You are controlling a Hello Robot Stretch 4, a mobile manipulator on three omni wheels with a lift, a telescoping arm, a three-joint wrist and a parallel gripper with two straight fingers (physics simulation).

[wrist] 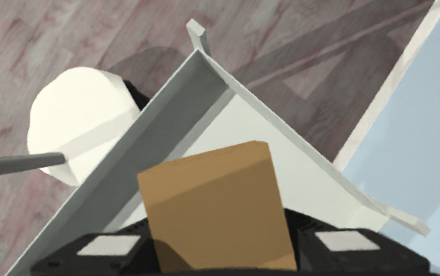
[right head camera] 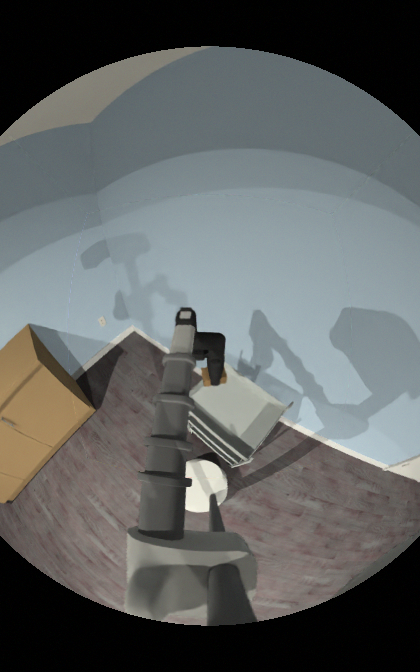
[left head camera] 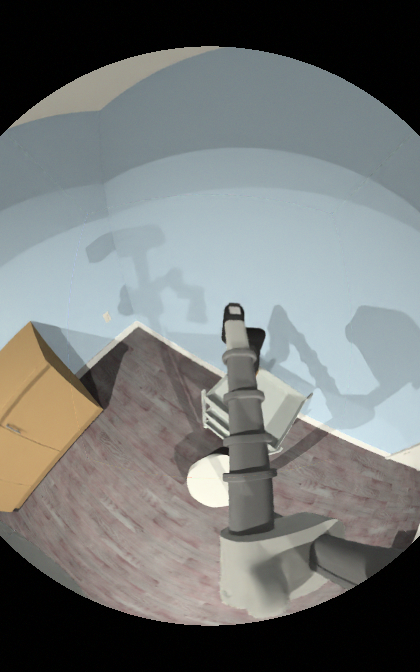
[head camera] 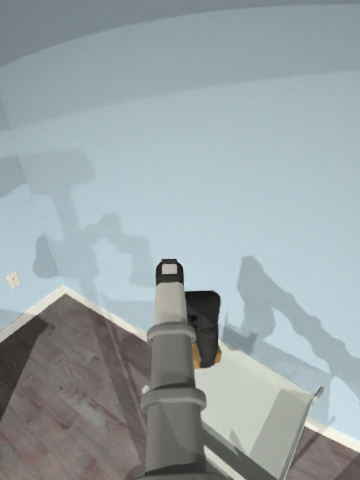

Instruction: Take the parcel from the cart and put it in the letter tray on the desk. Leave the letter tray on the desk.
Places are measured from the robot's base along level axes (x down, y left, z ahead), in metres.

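Pixels of known places: gripper, fingertip midpoint: (wrist: 226,226).
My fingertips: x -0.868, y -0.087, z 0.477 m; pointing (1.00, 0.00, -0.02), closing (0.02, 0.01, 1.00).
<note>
Behind a point stands the place of what it marks.
The parcel, a tan-brown box (head camera: 195,356) {x -0.919, y -0.061, z 0.450 m} (right head camera: 205,376) (wrist: 215,195) {x -0.918, y -0.056, z 0.473 m}, is between the two black fingers of my gripper (head camera: 206,357) {x -0.868, y -0.087, z 0.477 m} (right head camera: 215,377) (wrist: 226,226) {x -0.868, y -0.087, z 0.477 m}. The gripper is shut on it, with one finger against each side. In the wrist view the parcel hangs above the pale top tray of the cart (head camera: 240,395) {x -0.635, y -0.230, z 0.454 m} (left head camera: 277,395) (right head camera: 235,405) (wrist: 305,180) {x -0.635, y -0.099, z 0.597 m}, apart from its floor. The arm hides part of the cart and most of the parcel in the left head view. The desk and the letter tray do not show in these views.
A pale blue wall (head camera: 210,175) {x -1.250, y -0.152, z 0.914 m} stands close behind the cart. A tan cabinet (left head camera: 40,425) (right head camera: 40,410) stands at the left. A white round base (left head camera: 207,481) (right head camera: 206,482) (wrist: 82,115) {x -0.187, y 0.042, z 0.006 m} is beside the cart, with a dark pole (right head camera: 215,515) (wrist: 30,163) reaching it.
</note>
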